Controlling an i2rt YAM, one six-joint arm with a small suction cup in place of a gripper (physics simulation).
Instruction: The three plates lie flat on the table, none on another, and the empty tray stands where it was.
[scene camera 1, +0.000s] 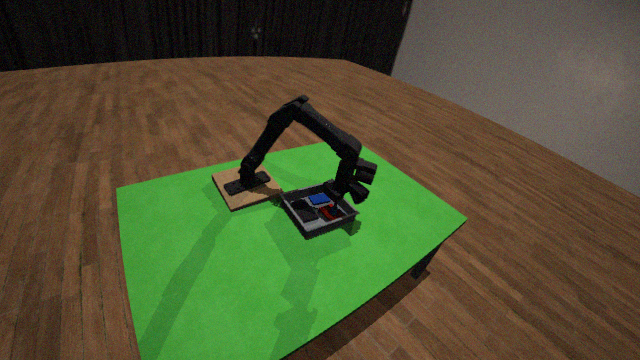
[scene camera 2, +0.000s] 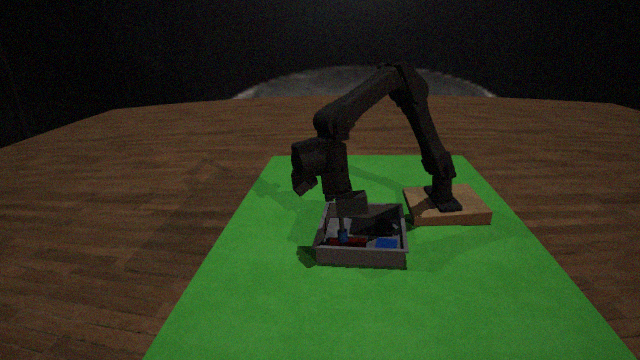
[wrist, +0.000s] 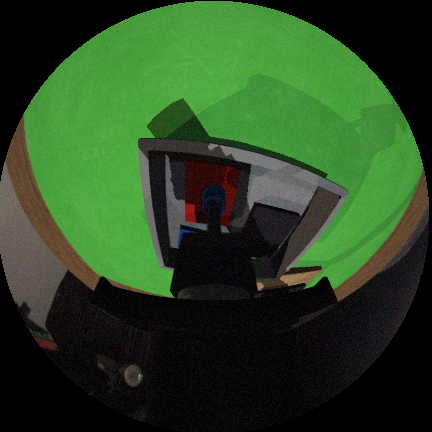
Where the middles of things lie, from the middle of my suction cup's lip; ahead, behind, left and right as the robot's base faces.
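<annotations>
I see the grey tray (scene camera 2: 329, 224), which is 4 cm to the right of my suction cup, 5 cm behind it and 1 cm below it. As for the black plate (scene camera 2: 359, 226), I find it 3 cm below my suction cup, 9 cm behind it and 9 cm to the right of it.
</annotations>
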